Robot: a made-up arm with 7 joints.
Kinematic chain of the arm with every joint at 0, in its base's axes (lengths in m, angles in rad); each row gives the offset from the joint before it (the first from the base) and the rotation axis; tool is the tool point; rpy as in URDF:
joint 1: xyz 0 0 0.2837 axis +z
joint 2: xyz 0 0 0 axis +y
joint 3: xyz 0 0 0.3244 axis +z
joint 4: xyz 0.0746 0 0 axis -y
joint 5: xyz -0.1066 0 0.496 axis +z
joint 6: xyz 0 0 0 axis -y
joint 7: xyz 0.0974 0 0 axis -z
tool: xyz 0 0 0 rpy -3.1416 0 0
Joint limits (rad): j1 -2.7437..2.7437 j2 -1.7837..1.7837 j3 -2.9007..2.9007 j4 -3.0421..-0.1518 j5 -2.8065..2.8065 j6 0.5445..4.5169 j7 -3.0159..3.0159
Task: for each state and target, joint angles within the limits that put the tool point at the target. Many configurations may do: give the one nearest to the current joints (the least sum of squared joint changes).
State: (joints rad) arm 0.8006 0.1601 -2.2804 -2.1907 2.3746 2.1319 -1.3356
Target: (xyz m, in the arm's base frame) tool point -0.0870 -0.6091 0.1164
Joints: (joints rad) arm 0.8253 -0.5400 -2.5031 -2.0627 2.3431 2.0114 -1.3356
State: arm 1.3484 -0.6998 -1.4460 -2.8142 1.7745 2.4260 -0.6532
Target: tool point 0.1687 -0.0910 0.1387
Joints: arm 0.8783 -0.5313 -1.3606 -3.0421 2.1599 3.3465 -0.6532
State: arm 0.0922 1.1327 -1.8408 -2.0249 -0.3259 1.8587 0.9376
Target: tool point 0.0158 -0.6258 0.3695
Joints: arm -0.0499 1.1319 -1.6764 -2.2072 -0.3344 1.8377 0.9376
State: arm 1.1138 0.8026 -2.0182 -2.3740 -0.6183 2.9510 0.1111
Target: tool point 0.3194 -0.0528 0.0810
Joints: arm 1.3683 0.6712 -1.3673 -2.9475 -0.7953 2.9093 0.1111
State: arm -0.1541 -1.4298 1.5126 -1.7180 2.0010 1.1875 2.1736
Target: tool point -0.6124 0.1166 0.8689
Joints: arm 0.5532 -1.2993 0.7200 -1.2951 2.0370 1.2667 2.1736
